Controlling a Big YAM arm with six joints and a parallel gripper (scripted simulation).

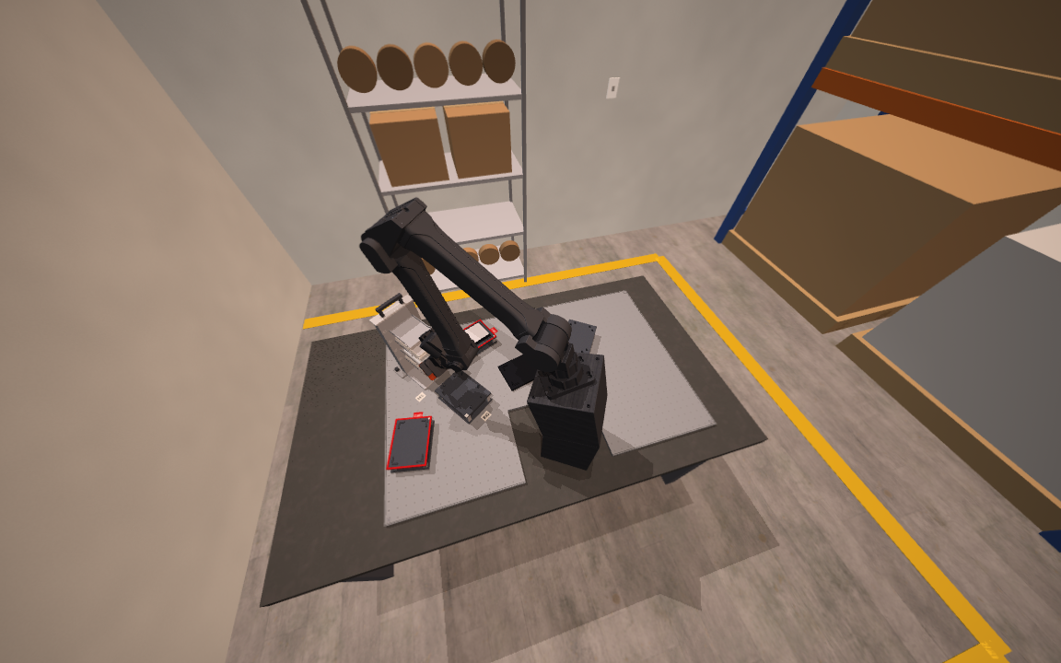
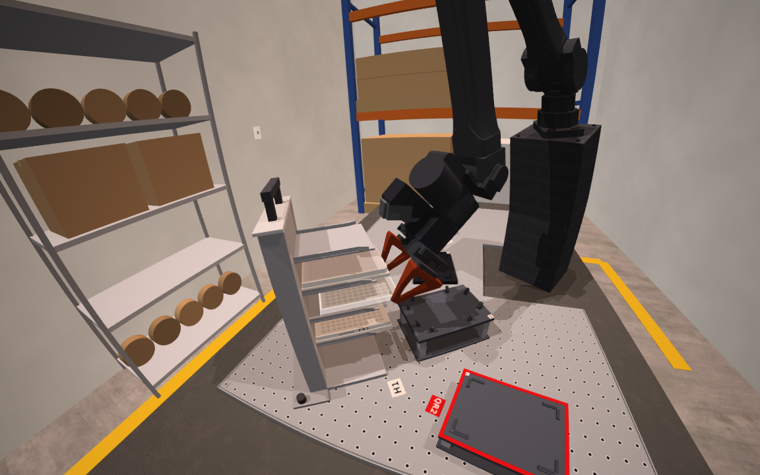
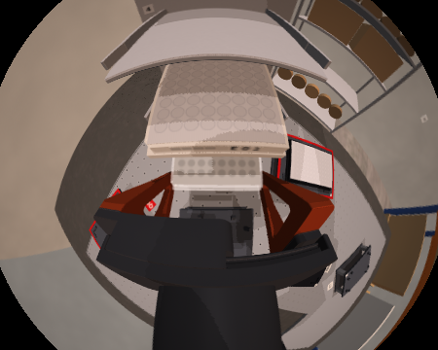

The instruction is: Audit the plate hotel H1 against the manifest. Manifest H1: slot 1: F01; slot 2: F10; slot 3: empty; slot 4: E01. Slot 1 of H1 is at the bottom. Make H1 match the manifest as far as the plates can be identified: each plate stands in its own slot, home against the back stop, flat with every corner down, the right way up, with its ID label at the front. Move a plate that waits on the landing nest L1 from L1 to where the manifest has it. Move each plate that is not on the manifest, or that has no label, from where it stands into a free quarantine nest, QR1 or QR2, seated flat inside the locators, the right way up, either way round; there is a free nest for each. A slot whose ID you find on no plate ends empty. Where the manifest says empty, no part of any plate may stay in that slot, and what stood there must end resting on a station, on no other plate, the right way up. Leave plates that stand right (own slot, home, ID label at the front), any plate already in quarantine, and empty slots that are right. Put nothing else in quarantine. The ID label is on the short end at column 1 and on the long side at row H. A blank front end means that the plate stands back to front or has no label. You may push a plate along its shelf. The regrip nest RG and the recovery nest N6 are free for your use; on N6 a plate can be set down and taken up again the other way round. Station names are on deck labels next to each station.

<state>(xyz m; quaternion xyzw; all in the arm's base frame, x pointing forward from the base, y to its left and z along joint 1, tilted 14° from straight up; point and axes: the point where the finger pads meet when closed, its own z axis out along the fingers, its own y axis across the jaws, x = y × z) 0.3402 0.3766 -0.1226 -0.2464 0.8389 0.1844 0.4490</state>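
Now: hand 100 mm above the dark regrip nest, 90 mm past it and 70 mm to the left of it. Also, from my hand: quarantine nest QR1: 150 mm ahead, 140 mm to the right, 120 mm below; H1 deck label: 150 mm below, 90 mm to the left, 40 mm behind; plate hotel H1: 120 mm ahead, 90 mm to the left.
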